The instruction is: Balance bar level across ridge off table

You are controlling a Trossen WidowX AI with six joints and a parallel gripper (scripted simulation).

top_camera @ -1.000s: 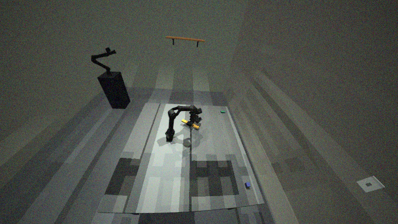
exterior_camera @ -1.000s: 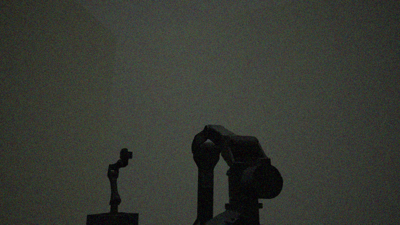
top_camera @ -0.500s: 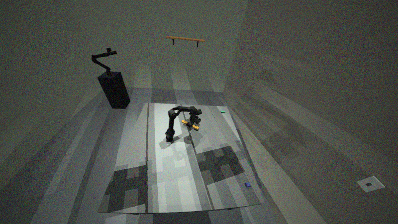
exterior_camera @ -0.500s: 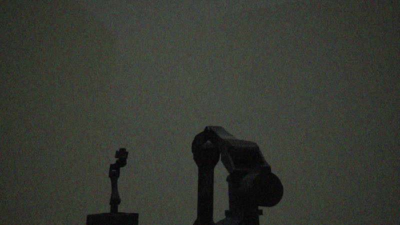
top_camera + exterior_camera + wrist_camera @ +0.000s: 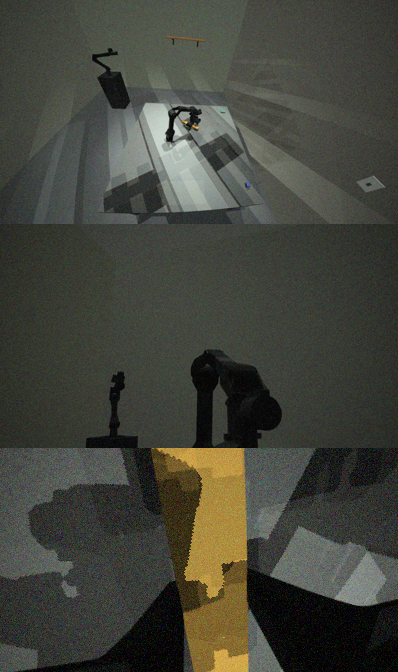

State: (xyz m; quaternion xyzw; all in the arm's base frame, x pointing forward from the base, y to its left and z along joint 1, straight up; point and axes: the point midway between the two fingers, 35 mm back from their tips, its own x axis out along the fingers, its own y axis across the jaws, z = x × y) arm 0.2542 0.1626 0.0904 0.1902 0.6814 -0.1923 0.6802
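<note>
Right now the bar is 2 cm behind my gripper tip and 1 cm to the left of it. The rest, counted from my gripper tip: green block 49 cm ahead, 34 cm to the left, 5 cm below; blue block 66 cm to the right, 49 cm ahead, 4 cm below.
</note>
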